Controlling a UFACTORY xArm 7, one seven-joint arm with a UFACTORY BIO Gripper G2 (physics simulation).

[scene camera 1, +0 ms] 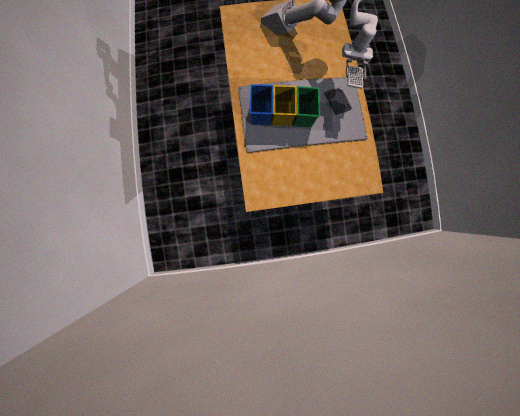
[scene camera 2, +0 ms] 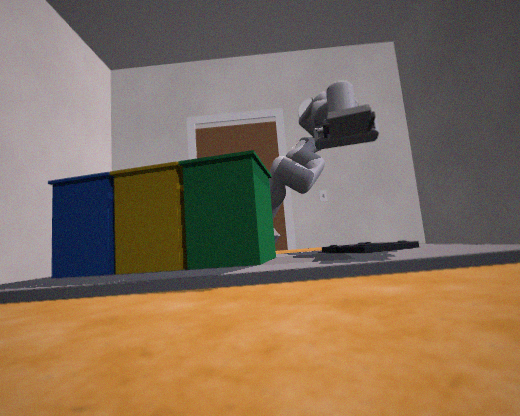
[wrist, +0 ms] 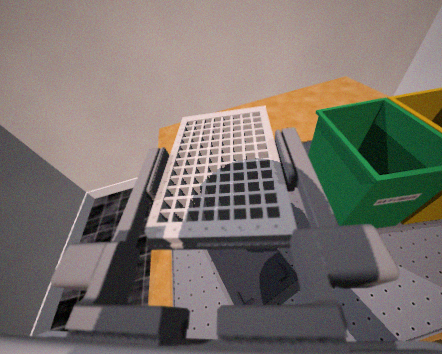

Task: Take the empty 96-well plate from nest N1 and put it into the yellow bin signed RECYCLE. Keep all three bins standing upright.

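Places are measured from the arm's base along level axes (x ahead, y left, z up), in millimetres.
Pixels of known places: hand, its tool point: (scene camera 1: 355,74) (scene camera 2: 347,123) (wrist: 219,166); arm's base, origin of its link: (scene camera 1: 289,16).
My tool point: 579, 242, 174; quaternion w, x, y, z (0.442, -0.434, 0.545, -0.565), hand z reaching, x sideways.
Ahead of a thing's pixels: the offset from my tool point to its top centre, as dx, dy, dz. Level surfaces: height alone.
The white 96-well plate {+10, -3, +3} (scene camera 1: 355,77) (wrist: 225,175) is held between the fingers of my gripper (scene camera 1: 356,74) (wrist: 223,162), which is shut on its long sides. In scene camera 2 my gripper (scene camera 2: 348,127) is high above the board, right of the bins, and the plate is hard to tell apart there. The dark nest {+17, -3, -271} (scene camera 1: 338,101) (scene camera 2: 372,246) lies on the board with no plate on it; its label cannot be read. The yellow bin {+62, -395, -106} (scene camera 1: 285,120) (scene camera 2: 148,220) (wrist: 425,212) stands upright in the middle of the row. Its sign cannot be read.
The green bin {+85, -264, -106} (scene camera 1: 306,120) (scene camera 2: 220,215) (wrist: 335,175) stands upright between the yellow bin and my gripper's side. The blue bin {+40, -526, -106} (scene camera 1: 261,118) (scene camera 2: 82,225) stands upright on the yellow bin's other side. All three stand close together on the grey perforated board {dz -286} (scene camera 1: 277,137), on the wooden table {dz -299} (scene camera 1: 310,175).
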